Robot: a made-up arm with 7 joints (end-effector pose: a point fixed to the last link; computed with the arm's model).
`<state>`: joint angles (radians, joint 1 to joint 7).
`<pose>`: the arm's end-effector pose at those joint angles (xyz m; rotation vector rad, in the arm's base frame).
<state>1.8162 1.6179 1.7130 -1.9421 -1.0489 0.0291 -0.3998</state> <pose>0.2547 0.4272 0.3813 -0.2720 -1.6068 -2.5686</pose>
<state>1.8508 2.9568 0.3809 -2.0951 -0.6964 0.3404 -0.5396</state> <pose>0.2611 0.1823 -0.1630 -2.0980 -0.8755 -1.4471</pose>
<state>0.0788 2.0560 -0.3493 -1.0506 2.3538 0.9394 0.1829</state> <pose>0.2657 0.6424 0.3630 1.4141 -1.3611 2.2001</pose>
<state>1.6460 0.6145 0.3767 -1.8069 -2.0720 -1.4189 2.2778</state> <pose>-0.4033 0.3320 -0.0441 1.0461 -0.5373 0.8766</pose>
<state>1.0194 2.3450 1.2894 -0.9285 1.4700 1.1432 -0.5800</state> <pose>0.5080 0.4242 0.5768 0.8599 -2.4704 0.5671</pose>
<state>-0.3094 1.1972 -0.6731 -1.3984 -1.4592 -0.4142 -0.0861</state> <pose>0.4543 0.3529 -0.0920 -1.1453 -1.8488 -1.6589</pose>
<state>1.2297 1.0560 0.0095 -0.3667 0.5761 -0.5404 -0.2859</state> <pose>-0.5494 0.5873 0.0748 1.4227 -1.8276 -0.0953</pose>
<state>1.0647 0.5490 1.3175 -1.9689 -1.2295 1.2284 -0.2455</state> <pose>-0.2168 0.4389 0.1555 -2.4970 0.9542 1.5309</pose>
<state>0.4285 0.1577 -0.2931 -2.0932 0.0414 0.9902 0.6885</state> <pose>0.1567 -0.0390 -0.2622 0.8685 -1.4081 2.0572</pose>
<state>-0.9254 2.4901 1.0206 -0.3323 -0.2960 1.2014 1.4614</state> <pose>-0.3739 0.4229 0.7681 -0.1094 -0.2570 -1.1232</pose>
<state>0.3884 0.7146 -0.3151 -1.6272 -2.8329 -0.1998 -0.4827</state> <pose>0.1514 0.1900 -0.3250 -1.0996 -0.6852 -2.6536</pose>
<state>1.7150 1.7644 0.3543 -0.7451 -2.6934 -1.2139 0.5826</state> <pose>-0.0878 0.7891 0.2031 -0.0799 0.6380 -0.5500</pose>
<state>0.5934 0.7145 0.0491 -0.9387 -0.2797 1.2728 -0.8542</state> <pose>-0.1110 0.4625 -0.3395 1.0566 -0.7562 -0.4488</pose>
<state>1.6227 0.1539 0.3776 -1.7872 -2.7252 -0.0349 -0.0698</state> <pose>-0.4294 0.1352 -0.1038 -0.4527 -0.8950 -1.2880</pose>
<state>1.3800 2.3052 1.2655 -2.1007 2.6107 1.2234 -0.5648</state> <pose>0.4421 0.2004 0.2243 -0.1668 -0.9630 0.6332</pose>
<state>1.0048 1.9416 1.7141 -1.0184 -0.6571 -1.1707 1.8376</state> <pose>0.2859 0.5503 0.6687 -0.6611 -2.7000 0.9799</pose>
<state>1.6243 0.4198 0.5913 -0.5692 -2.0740 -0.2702 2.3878</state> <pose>-0.7674 0.2075 0.1325 2.4882 -0.5946 0.3852</pose>
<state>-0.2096 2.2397 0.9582 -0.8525 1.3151 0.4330 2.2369</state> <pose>0.1000 0.4008 0.8626 1.1871 -0.2814 -2.4850</pose>
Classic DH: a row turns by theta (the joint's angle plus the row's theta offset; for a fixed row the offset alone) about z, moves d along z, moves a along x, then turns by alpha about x. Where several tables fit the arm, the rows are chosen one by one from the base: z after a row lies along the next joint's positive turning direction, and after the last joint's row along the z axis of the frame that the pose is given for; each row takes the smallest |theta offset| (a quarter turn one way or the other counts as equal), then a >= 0, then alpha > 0; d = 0 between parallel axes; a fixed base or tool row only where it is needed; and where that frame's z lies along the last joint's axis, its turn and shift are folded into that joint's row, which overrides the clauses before.
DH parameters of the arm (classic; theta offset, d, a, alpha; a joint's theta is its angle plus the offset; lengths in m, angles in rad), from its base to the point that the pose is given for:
base (fixed): 0 0.222 -0.0115 -1.2217
joint 1: -1.5708 -0.0144 0.0131 -1.5708
joint 2: 1.2217 -0.0027 0.0062 1.5708
joint 3: 1.5708 -0.479 0.0726 -1.5708
joint 4: 0 -0.0228 -0.0258 1.5708
joint 5: 0 -0.3237 -0.0028 -1.5708
joint 6: 0 0.0103 -0.0194 1.5708
joint 7: -0.1841 -0.0053 -0.01 1.6021
tool (fixed): 1.6702 -0.0098 0 0

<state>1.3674 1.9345 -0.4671 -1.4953 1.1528 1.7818 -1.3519</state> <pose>-0.1156 0.6275 0.0703 0.4582 0.4967 -0.2697</pose>
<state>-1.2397 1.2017 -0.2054 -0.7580 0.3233 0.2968 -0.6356</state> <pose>0.5695 0.4574 0.4520 -0.4817 2.6434 -0.2050</pose>
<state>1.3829 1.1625 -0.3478 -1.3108 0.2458 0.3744 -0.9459</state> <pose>-0.4435 0.4626 -0.0713 0.2070 -0.9881 -0.3285</pose>
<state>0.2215 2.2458 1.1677 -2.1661 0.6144 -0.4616 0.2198</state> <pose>0.2525 0.0474 0.6618 2.0705 1.9259 0.4740</pose>
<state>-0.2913 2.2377 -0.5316 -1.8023 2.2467 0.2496 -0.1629</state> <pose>0.3084 0.4471 0.3802 0.3895 -2.2247 1.6735</pose>
